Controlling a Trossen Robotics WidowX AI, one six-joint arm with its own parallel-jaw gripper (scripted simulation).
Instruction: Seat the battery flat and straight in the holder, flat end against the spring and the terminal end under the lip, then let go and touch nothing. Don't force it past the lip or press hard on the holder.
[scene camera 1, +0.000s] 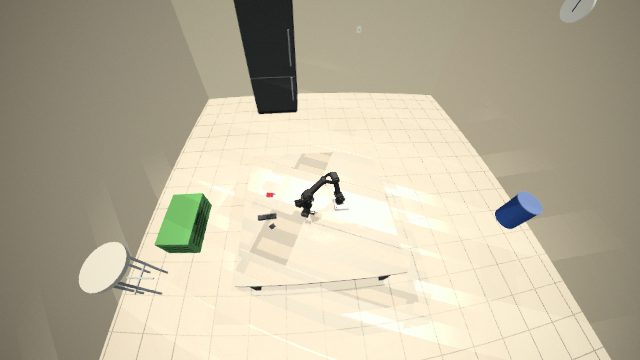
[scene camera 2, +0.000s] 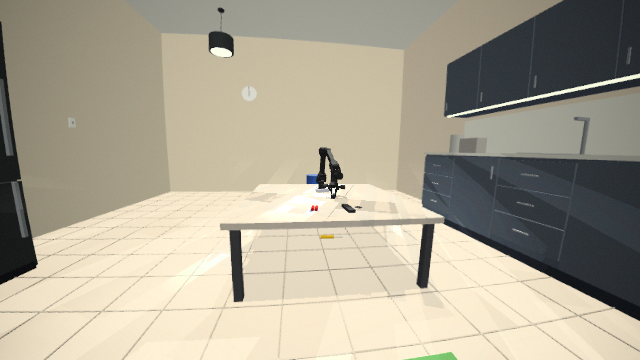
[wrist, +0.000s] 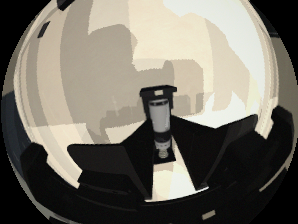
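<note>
The gripper is visible, as is a battery.
</note>
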